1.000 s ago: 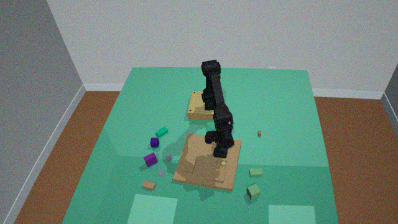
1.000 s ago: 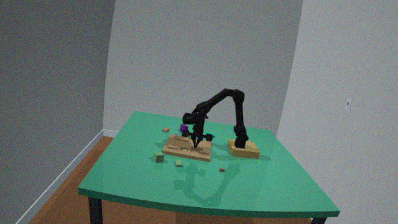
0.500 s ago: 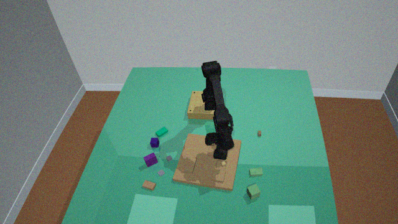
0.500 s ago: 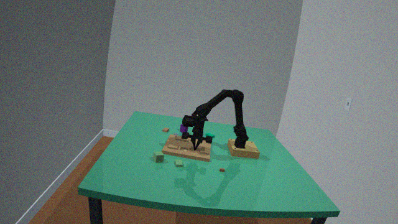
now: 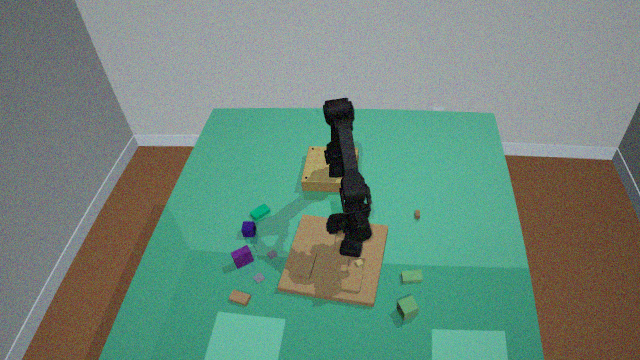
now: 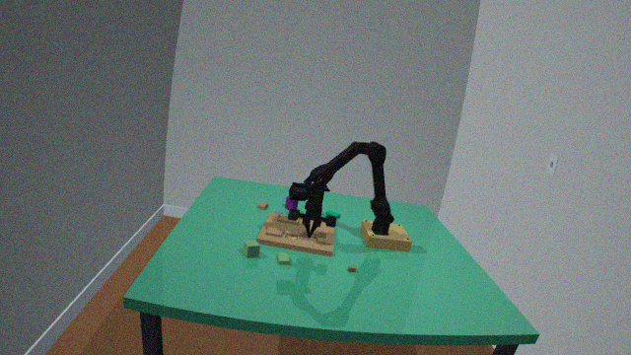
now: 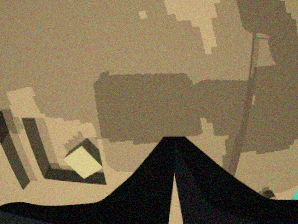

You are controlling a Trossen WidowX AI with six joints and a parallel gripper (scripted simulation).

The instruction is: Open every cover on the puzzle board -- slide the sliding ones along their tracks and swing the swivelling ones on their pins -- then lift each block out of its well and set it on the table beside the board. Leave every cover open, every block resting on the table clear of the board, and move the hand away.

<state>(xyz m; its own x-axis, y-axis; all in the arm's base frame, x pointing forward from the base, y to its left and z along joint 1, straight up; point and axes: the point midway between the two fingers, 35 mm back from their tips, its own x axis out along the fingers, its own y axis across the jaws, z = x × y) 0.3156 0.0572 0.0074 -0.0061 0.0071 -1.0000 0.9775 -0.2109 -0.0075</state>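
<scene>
Now: the tan puzzle board 30 mm ahead of my gripper tip and 70 mm to the right of it. Round my gripper tip: teal block 170 mm behind, 340 mm to the right, 20 mm below; orange block 180 mm ahead, 360 mm to the right, 20 mm below; purple cube 80 mm behind, 360 mm to the right, 10 mm below.
</scene>
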